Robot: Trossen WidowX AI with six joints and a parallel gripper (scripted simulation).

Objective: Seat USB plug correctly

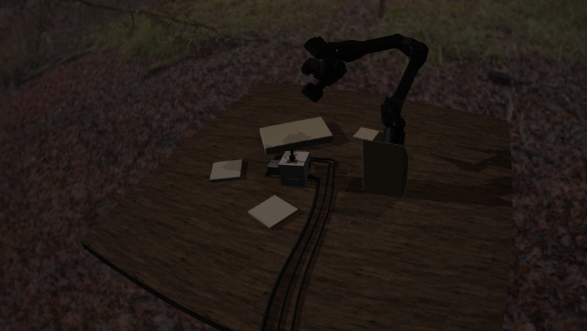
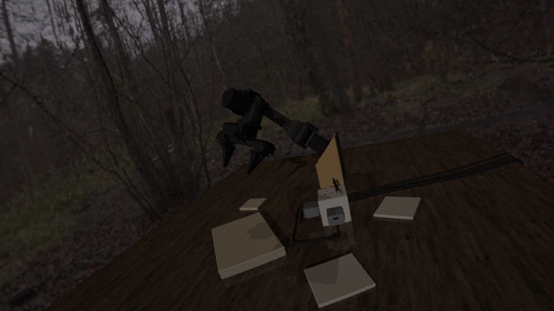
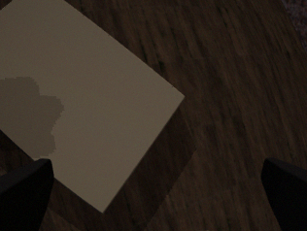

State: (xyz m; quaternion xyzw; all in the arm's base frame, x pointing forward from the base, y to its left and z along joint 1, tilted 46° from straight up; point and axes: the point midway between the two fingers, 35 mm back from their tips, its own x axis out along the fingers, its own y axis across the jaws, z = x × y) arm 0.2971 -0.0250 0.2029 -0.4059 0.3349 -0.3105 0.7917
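My gripper tip is now 27 cm to the right of the dark USB plug, 9 cm above it and 4 cm past it. Round my gripper tip: thick slab (17 cm below, 10 cm ahead, 3 cm to the left); USB socket (27 cm to the left, 11 cm below, 4 cm behind); flat pale tile (31 cm to the left, 20 cm ahead, 18 cm below).
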